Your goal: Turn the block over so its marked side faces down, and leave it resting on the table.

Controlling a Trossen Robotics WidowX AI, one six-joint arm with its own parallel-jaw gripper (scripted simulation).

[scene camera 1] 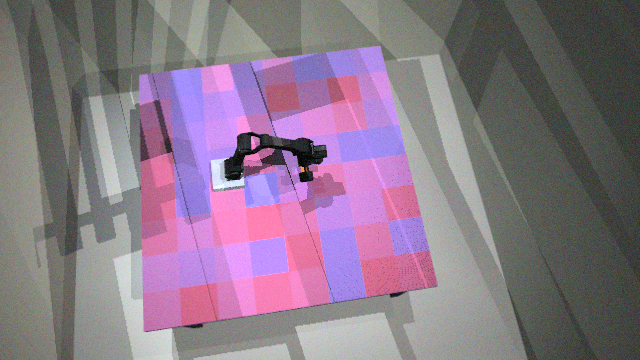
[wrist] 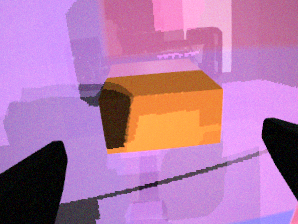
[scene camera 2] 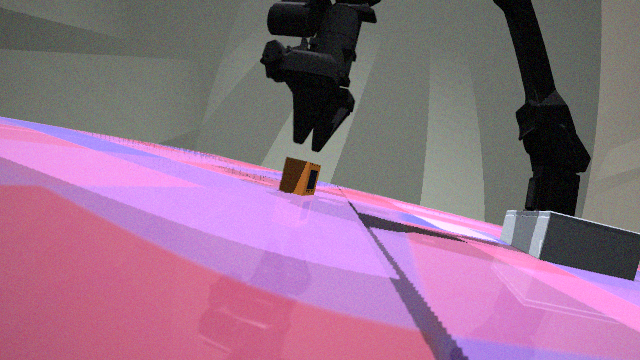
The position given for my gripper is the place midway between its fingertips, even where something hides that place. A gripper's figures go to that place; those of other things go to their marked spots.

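An orange block point(wrist: 176, 109) is 0.11 m from the lens, and my gripper point(wrist: 166, 139) is 0.10 m from the lens.
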